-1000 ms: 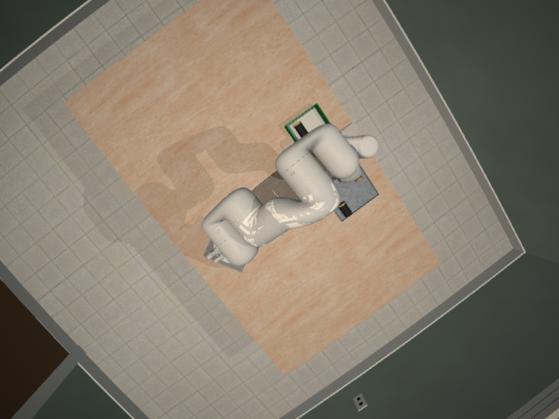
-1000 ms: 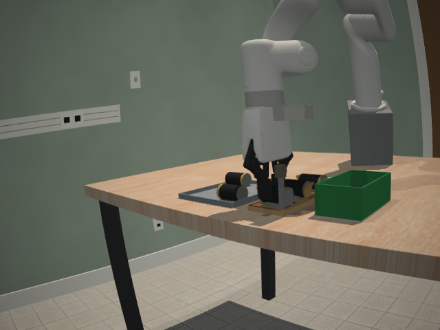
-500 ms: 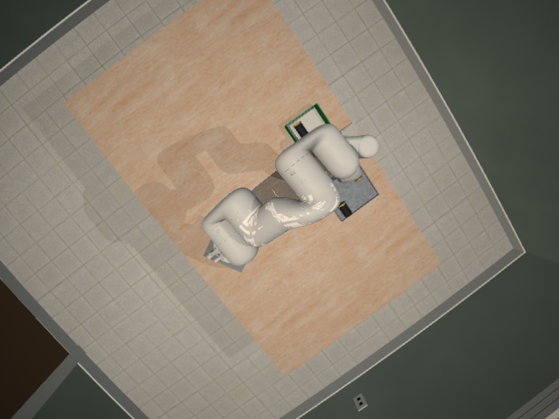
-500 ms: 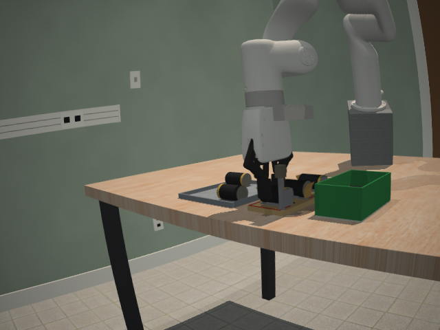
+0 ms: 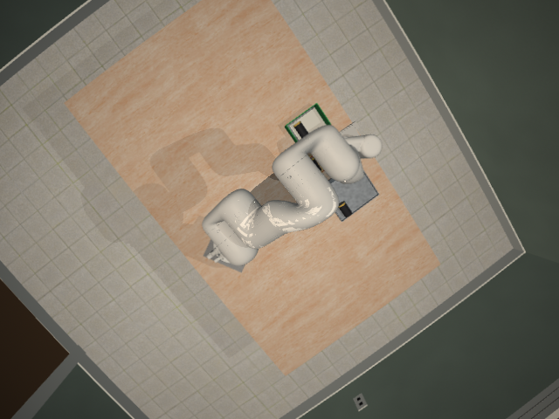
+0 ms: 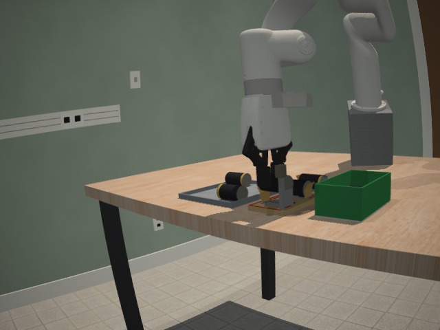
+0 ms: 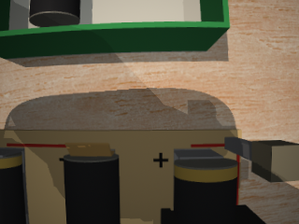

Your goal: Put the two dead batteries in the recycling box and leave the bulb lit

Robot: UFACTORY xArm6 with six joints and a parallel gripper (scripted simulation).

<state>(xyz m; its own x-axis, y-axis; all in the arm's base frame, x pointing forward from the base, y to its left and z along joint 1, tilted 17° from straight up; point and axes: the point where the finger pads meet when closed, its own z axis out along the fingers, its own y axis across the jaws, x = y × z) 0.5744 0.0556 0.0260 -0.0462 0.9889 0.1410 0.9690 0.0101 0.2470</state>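
My gripper is now 16 cm to the right of the green recycling box, 7 cm past it and 5 cm above it. Round my hand: grey tray: 17 cm to the right, 6 cm below, 5 cm behind.
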